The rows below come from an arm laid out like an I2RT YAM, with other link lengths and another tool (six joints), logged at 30 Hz.
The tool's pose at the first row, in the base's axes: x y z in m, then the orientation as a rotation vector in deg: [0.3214 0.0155 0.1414 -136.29 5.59 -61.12]
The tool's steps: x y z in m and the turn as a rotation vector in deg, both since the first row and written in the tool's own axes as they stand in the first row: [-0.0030 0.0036 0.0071 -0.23 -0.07 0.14]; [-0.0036 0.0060 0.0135 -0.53 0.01 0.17]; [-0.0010 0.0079 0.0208 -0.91 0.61 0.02]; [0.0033 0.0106 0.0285 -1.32 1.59 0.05]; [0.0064 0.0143 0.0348 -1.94 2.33 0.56]
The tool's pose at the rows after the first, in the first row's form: [0.3249 0.0163 0.1337 -136.49 5.86 -61.01]; [0.3294 0.0172 0.1286 -136.71 6.09 -61.15]; [0.3367 0.0180 0.1254 -136.78 6.34 -62.02]; [0.3455 0.0179 0.1227 -136.62 6.96 -63.26]; [0.3527 0.0166 0.1195 -136.63 8.18 -64.03]
